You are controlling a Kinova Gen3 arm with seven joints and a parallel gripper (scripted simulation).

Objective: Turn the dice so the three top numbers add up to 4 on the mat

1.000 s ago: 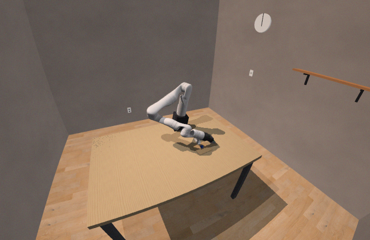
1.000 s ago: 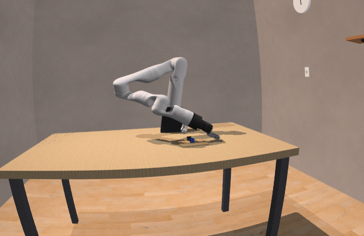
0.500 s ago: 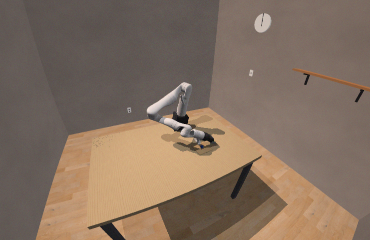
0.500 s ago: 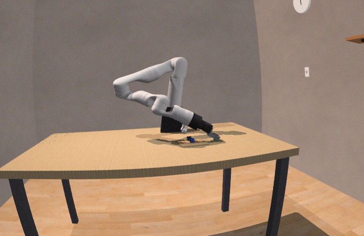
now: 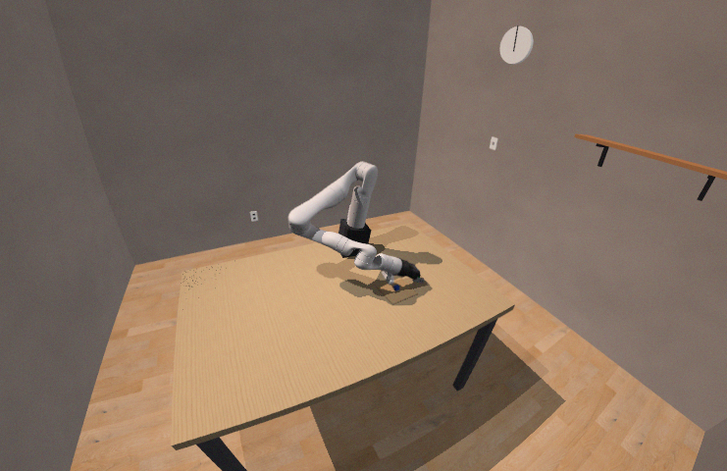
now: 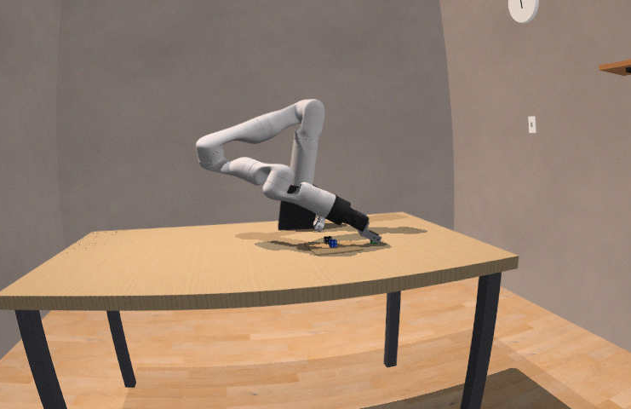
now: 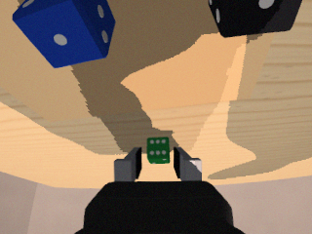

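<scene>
The green die is 10 mm below my hand. The rest, counted from my hand: black die: 60 mm behind, 130 mm to the right, 10 mm below; then tan mat: 130 mm to the right, 20 mm below; then blue die: 130 mm to the right, 10 mm below.
</scene>
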